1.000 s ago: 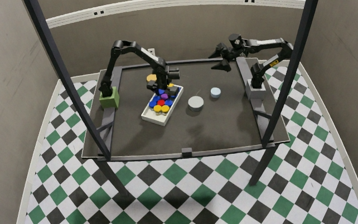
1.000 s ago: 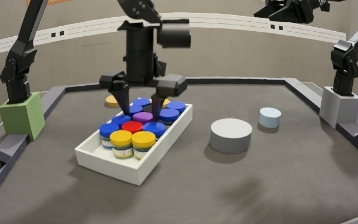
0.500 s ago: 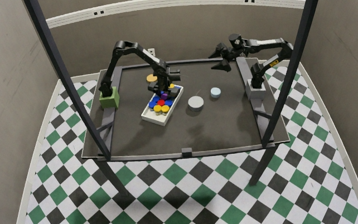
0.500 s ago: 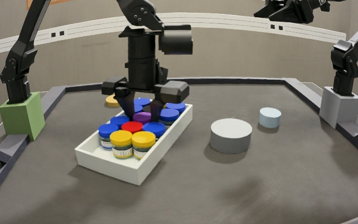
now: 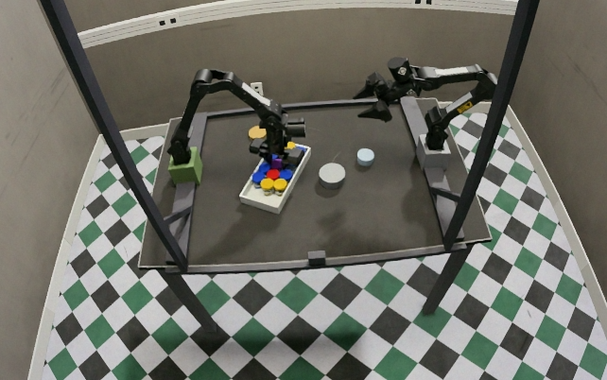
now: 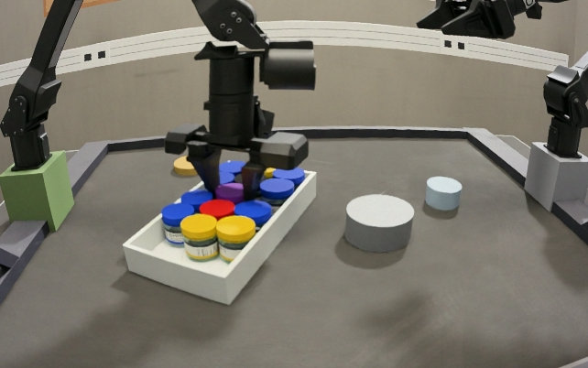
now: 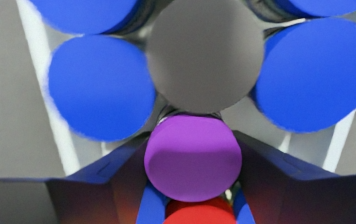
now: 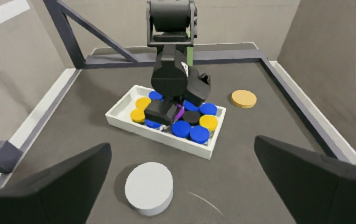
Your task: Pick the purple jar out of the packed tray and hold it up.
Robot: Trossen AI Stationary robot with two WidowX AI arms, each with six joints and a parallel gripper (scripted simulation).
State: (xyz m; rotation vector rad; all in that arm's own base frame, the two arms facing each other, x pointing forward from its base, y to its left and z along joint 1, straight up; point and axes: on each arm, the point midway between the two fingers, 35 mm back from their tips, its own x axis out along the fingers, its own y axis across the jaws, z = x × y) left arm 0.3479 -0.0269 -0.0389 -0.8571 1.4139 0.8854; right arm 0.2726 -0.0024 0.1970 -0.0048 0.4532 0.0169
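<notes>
My left hand is 50 mm past the red jar, 20 mm to the right of it and 30 mm above it. Round my left hand: flat yellow disc 210 mm ahead, 90 mm to the left, 50 mm below; then purple jar 30 mm below; then grey cylinder 50 mm behind, 190 mm to the right, 40 mm below.
</notes>
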